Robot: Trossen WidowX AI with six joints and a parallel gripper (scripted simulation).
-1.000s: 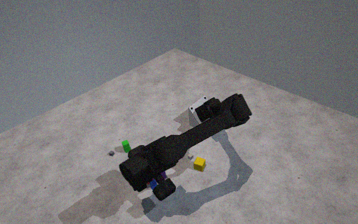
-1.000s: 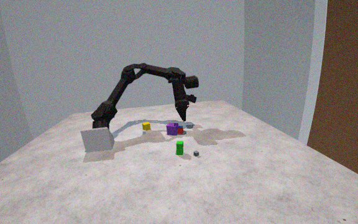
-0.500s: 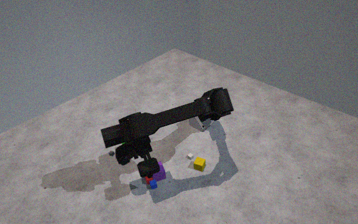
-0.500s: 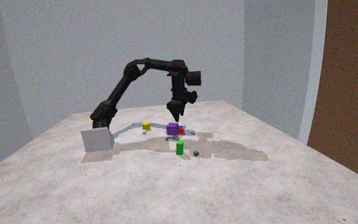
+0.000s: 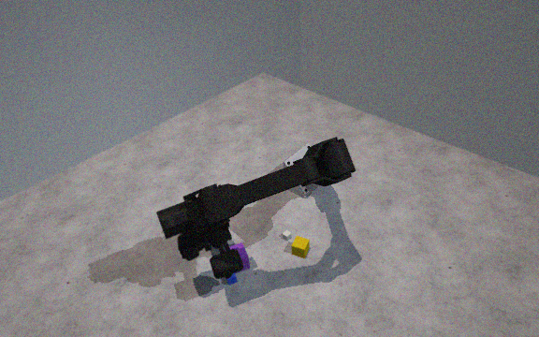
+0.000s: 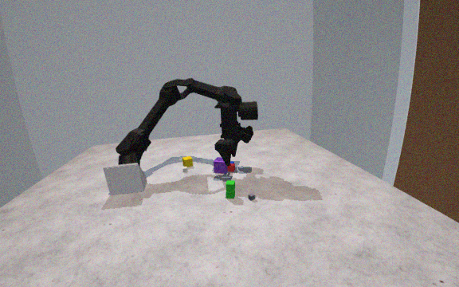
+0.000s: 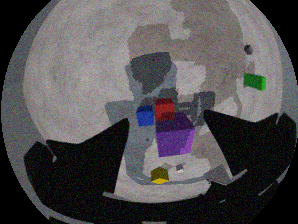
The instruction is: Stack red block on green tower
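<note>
My gripper tip is 30 mm above the red block. From my gripper tip the other things lie so: purple block: 40 mm behind, 20 mm below, 10 mm to the left; blue block: 30 mm to the left, 30 mm below; tiny white cube: 180 mm behind, 30 mm to the left, 30 mm below.
</note>
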